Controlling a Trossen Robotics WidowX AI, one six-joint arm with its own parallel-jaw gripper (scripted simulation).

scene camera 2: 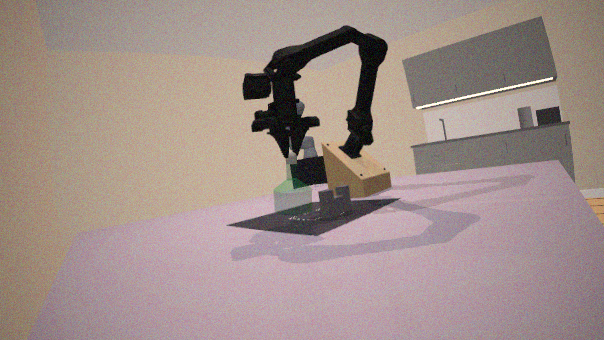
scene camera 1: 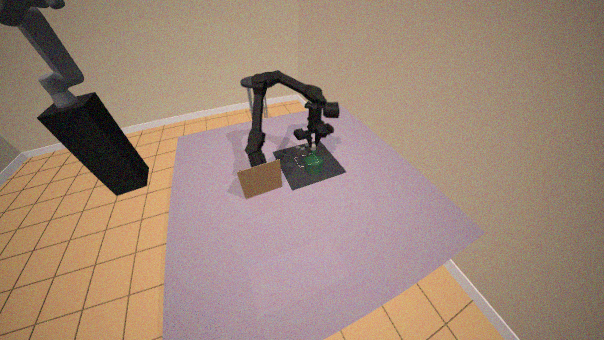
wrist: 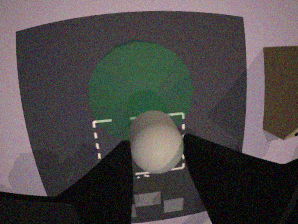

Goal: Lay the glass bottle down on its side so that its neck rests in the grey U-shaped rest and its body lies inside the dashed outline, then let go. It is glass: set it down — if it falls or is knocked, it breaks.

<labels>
The same spot on a dark mat: (wrist: 55,62) is (scene camera 2: 256,221).
</labels>
